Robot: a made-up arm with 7 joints.
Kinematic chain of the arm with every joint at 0, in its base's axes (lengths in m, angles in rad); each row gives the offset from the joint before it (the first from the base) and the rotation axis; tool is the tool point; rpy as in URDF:
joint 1: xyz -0.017 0.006 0.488 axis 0 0.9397 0.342
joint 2: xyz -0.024 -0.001 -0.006 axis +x
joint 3: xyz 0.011 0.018 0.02 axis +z
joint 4: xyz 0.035 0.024 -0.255 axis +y
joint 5: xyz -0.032 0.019 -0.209 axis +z
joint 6: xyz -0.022 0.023 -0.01 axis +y
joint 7: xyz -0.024 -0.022 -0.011 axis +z
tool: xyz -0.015 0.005 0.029 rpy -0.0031 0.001 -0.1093
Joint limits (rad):
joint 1: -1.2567..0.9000
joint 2: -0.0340..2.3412
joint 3: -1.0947..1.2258
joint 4: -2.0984..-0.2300
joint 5: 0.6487..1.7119
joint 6: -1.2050..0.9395
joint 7: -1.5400..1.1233
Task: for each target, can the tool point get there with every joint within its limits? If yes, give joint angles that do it. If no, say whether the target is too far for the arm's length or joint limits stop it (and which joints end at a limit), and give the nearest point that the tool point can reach.
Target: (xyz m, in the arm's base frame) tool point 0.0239 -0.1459 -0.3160
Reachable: no: too far | nearest point 0.0085 -0.0692 -0.0064 | short by 0.319 m
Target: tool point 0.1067 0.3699 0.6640
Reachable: yes | joints -0.4037 1.6819 0.4946 -0.9745 1.1338 0.2142 -0.0943
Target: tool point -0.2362 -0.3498 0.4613
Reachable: no: joint limits stop it (at a limit: joint 1, joint 2, joint 3) | nearest point -0.0704 -0.2073 0.2562 | short by 0.300 m
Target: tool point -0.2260 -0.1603 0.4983
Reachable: no: joint limits stop it (at a limit: joint 1, joint 2, joint 3, joint 4, joint 5, joint 6, joint 7) | nearest point -0.2572 -0.0435 0.6414 | short by 0.187 m
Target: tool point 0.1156 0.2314 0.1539
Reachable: yes | joints -0.1385 0.3173 0.7733 -0.7771 1.5452 0.6756 -0.4459
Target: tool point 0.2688 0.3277 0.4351
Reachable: yes | joints -0.4261 1.1829 -0.0869 -1.1949 0.9692 -0.4280 -0.6371
